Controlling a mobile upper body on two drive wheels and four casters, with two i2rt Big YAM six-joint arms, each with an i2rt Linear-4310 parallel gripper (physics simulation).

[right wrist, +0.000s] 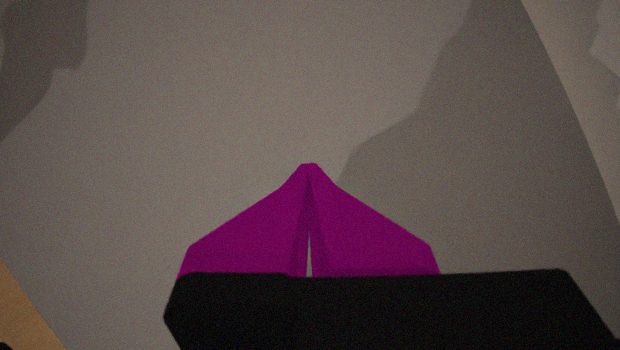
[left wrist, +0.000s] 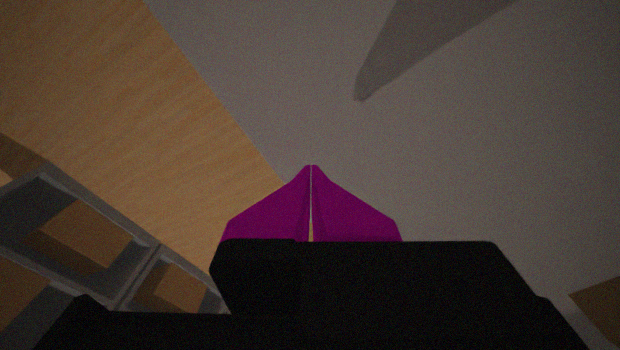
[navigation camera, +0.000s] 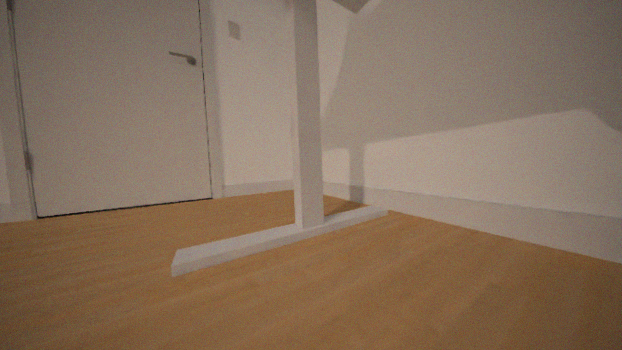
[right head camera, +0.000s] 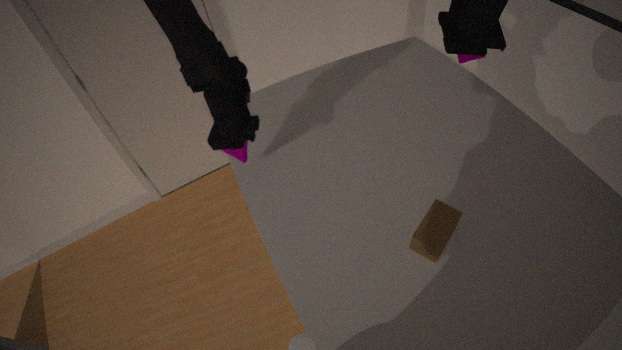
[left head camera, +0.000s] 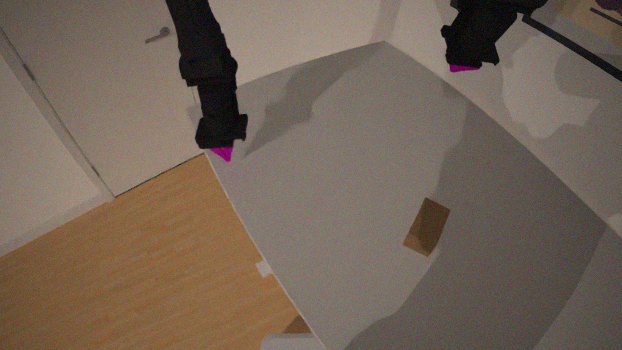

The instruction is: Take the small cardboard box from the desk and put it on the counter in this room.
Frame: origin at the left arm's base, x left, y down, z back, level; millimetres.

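Seen in the pictures: left gripper, between the fingertips: [left wrist: 310,174] [right head camera: 245,160] [left head camera: 228,159]; right gripper, between the fingertips: [right wrist: 308,176] [right head camera: 459,60] [left head camera: 451,69].
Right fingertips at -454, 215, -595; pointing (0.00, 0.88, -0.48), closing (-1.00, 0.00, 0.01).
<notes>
Offsets run from my right fingertips to a thing's top centre, as dx, dy, dz. "spot": to the spot under its first point. Level surfaces: height alone.
The small cardboard box @(+60, +195, +214) [left head camera: 426,226] [right head camera: 436,230] lies on the grey desk @(dy +245) [left head camera: 325,200] [right head camera: 340,200] [right wrist: 225,100], partly in shadow. A brown corner @(spot: +99, +224, +218) [left wrist: 600,305] at the lower right of the left wrist view may be the same box. My left gripper [left head camera: 229,160] [right head camera: 244,160] [left wrist: 310,174] is shut and empty, near the desk's left edge, up and left of the box in the head views. My right gripper [left head camera: 464,69] [right head camera: 470,59] [right wrist: 308,176] is shut and empty, above the box in the head pictures, near the desk's far right edge. No counter can be made out.
A closed door [left head camera: 100,75] [navigation camera: 115,110] stands beyond the wooden floor @(dy +1195) [left head camera: 150,260] [navigation camera: 350,300]. A grey rack [left wrist: 102,209] with brown boxes is at the left wrist view's lower left. The desk leg @(spot: +226, +861, -251) [navigation camera: 308,125] and its foot [navigation camera: 240,248] stand ahead. A wall [navigation camera: 475,165] runs along the right.
</notes>
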